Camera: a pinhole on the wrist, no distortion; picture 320 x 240 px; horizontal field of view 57.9 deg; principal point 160.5 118.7 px. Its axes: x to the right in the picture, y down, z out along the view. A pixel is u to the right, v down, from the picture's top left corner.
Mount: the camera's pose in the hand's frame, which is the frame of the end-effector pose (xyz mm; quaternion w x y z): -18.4 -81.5 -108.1 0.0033 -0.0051 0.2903 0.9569
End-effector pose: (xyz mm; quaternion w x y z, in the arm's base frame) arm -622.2 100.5 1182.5 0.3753 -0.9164 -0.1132 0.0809
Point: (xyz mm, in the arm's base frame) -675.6 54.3 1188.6
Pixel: 263 36
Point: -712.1 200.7 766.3
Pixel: 166 133
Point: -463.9 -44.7 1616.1
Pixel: behind the camera
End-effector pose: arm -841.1 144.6 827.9 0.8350 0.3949 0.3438 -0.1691
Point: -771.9 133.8 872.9
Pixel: 111 90
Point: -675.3 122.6 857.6
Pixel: 37 87
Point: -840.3 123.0 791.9
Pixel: 48 167
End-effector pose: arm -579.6 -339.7 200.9 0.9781 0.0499 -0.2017 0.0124
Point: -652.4 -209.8 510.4
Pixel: 112 133
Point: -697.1 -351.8 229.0
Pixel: 275 174
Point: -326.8 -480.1 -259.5
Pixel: behind the camera
